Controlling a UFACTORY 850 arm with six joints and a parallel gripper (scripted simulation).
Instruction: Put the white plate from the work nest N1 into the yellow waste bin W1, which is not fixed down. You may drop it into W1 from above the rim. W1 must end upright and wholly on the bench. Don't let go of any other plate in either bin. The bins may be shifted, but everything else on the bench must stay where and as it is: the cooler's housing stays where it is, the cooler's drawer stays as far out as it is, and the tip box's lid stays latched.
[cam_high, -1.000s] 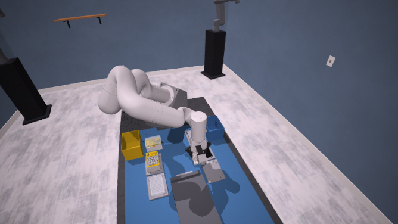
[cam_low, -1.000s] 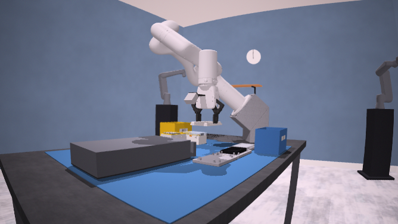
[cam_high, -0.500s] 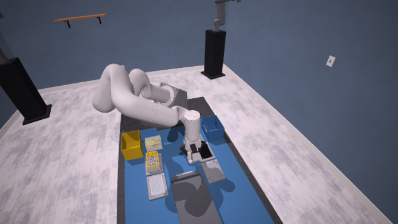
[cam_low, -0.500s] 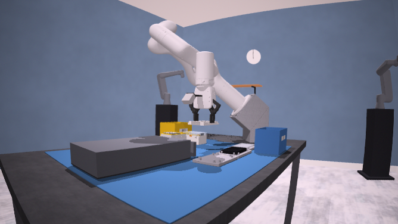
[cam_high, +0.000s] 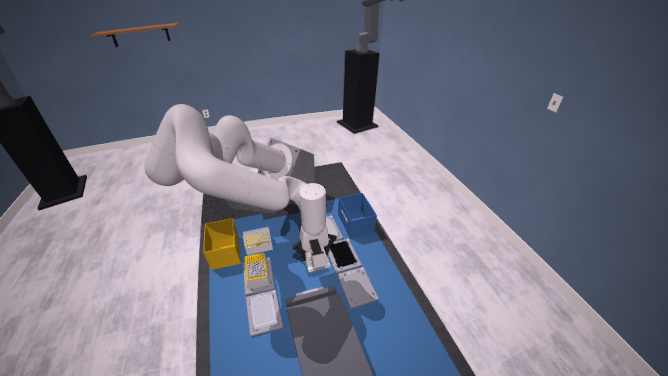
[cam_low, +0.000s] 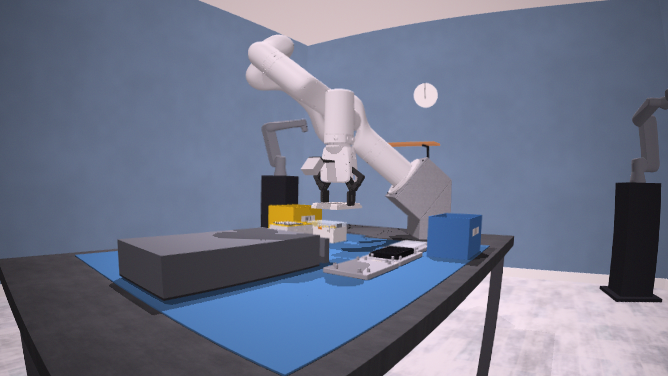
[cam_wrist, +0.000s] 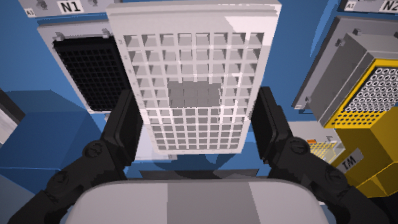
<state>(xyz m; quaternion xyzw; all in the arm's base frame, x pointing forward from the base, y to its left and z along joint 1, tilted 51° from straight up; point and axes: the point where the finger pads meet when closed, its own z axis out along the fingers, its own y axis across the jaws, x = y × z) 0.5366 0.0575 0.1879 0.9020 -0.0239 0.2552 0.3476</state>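
Now: the yellow waste bin W1 34 cm behind my hand, 30 cm to the right of it and 12 cm below it. From my hand the other things lie so: grey work nest (13 cm ahead, 12 cm to the left, 15 cm below); then white plate (1 cm below); then black plate (4 cm behind, 16 cm to the left, 14 cm below).
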